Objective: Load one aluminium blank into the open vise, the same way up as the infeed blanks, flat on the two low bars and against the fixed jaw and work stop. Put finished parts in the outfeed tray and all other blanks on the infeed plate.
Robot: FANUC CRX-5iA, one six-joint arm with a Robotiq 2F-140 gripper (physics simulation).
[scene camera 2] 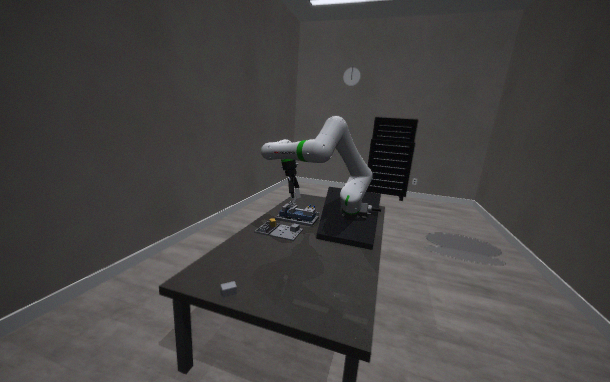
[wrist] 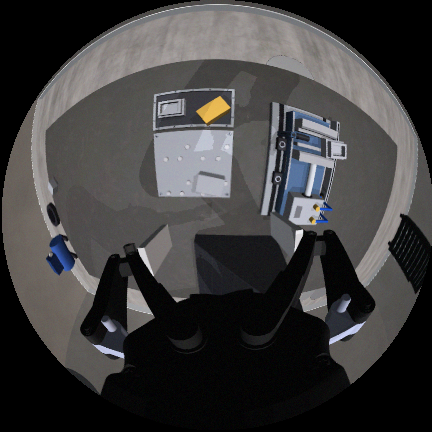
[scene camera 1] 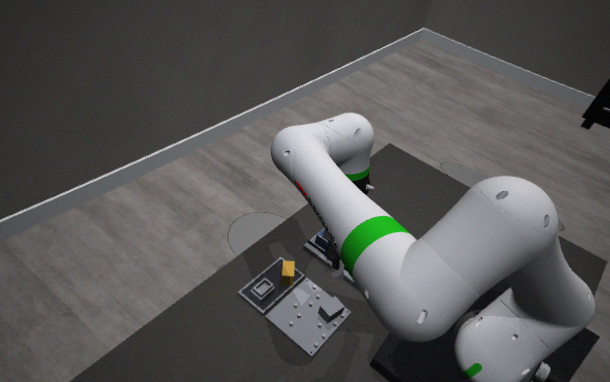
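Pixels of known places: gripper, fingertip midpoint: (scene camera 2: 296, 200) (wrist: 219, 229); arm's base, origin of the base link: (scene camera 2: 351, 210).
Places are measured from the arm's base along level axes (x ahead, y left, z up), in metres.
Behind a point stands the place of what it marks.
Note:
My gripper (scene camera 2: 294, 197) {y 0.063, x 0.370, z 0.032 m} (wrist: 219, 229) {y 0.063, x 0.370, z 0.032 m} is open and empty, above the table near the vise. The blue vise (scene camera 1: 322, 241) {y -0.090, x 0.527, z -0.139 m} (scene camera 2: 298, 215) {y -0.087, x 0.397, z -0.135 m} (wrist: 297, 175) {y -0.115, x 0.403, z -0.128 m} is open; no blank shows between its fixed jaw (wrist: 317, 127) {y -0.134, x 0.523, z -0.092 m} and moving jaw (wrist: 314, 158) {y -0.132, x 0.454, z -0.092 m}. A pale piece with a square opening (wrist: 345, 150) {y -0.210, x 0.492, z -0.073 m} sits at the vise's side. One grey blank (scene camera 1: 331, 309) {y 0.097, x 0.361, z -0.144 m} (scene camera 2: 295, 227) {y 0.107, x 0.355, z -0.149 m} (wrist: 210, 184) {y 0.083, x 0.367, z -0.144 m} is on the pinned infeed plate (scene camera 1: 307, 331) {y 0.178, x 0.379, z -0.180 m} (wrist: 170, 175) {y 0.185, x 0.382, z -0.180 m}. A pocketed part (scene camera 1: 262, 288) {y 0.170, x 0.556, z -0.161 m} (wrist: 171, 108) {y 0.168, x 0.551, z -0.161 m} lies in the outfeed tray (wrist: 194, 127) {y 0.120, x 0.501, z -0.181 m}. The arm hides much of the vise in scene camera 1.
A yellow block (scene camera 1: 288, 270) {y 0.083, x 0.532, z -0.136 m} (scene camera 2: 272, 222) {y 0.105, x 0.526, z -0.143 m} (wrist: 213, 110) {y 0.075, x 0.533, z -0.136 m} stands askew in the outfeed tray beside the pocketed part. Another light grey block (scene camera 2: 228, 288) {y 0.834, x 0.411, z -0.153 m} (wrist: 53, 185) {y 0.789, x 0.424, z -0.166 m} lies far off near the table's end. The black base plate (scene camera 2: 345, 237) {y 0.134, x 0.009, z -0.143 m} (wrist: 225, 257) {y 0.047, x 0.195, z -0.091 m} is beside the vise.

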